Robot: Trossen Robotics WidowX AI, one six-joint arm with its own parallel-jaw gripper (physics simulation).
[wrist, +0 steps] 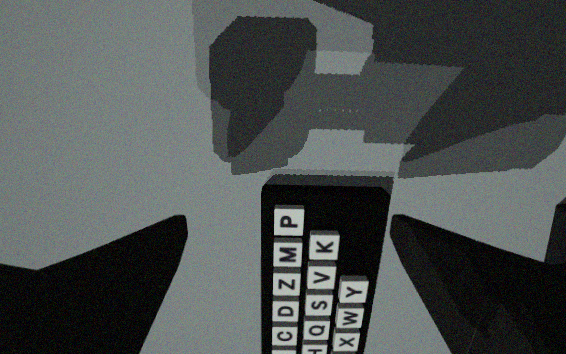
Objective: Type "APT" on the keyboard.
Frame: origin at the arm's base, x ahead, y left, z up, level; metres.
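Seen in the pictures: gripper, fingertip midpoint: (290, 225).
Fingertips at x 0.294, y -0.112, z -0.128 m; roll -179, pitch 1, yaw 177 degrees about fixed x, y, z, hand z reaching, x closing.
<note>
Pixels of each thing's top centre, then the offset from my fingertips to it. Level surfaces: height alone.
- black keyboard, top centre: (315, 348) dx -0.013, dy +0.093, dz -0.017 m
- P key, top centre: (288, 222) dx +0.000, dy +0.007, dz -0.017 m
- M key, top centre: (287, 255) dx +0.001, dy +0.026, dz -0.017 m
- K key, top centre: (324, 247) dx -0.018, dy +0.023, dz -0.017 m
- Y key, top centre: (354, 292) dx -0.035, dy +0.052, dz -0.017 m
- pale grey table top, surface height: dz -0.035 m
The black keyboard (365, 220) runs from the middle of the wrist view down past its bottom edge, with its white keys' letters turned sideways. The P key (288, 221) is at the far end of the left row, with the M key (287, 254) below it. The K key (324, 246) tops the middle row and the Y key (353, 291) tops the right row. The A and T keys do not show. My gripper (290, 225) is open and empty, its fingertips wide apart on either side of the keyboard's far end. Its height above the keys is hard to tell.
A pale grey table top (100, 125) surrounds the keyboard. Dark shadows of the arm and gripper fall across it beyond the keyboard's far end and at the upper right. Part of a dark shape (556, 235) shows at the right edge.
</note>
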